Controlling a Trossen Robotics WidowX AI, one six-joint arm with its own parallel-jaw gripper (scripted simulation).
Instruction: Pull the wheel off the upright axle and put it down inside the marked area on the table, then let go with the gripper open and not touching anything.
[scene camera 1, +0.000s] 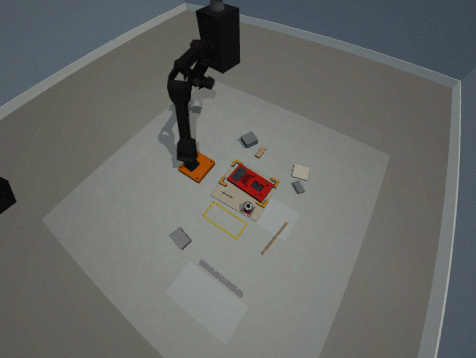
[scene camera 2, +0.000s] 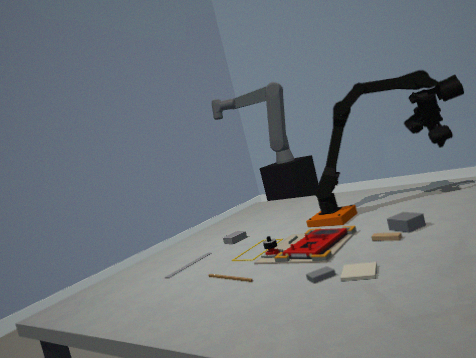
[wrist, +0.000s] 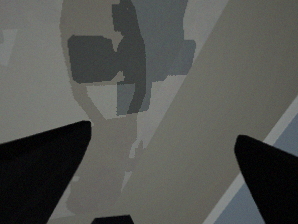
red fixture plate: scene camera 1; scene camera 2; not seen in the wrist view (out of frame)
same spot on red fixture plate: (scene camera 2: 318, 241) = (scene camera 1: 256, 180)
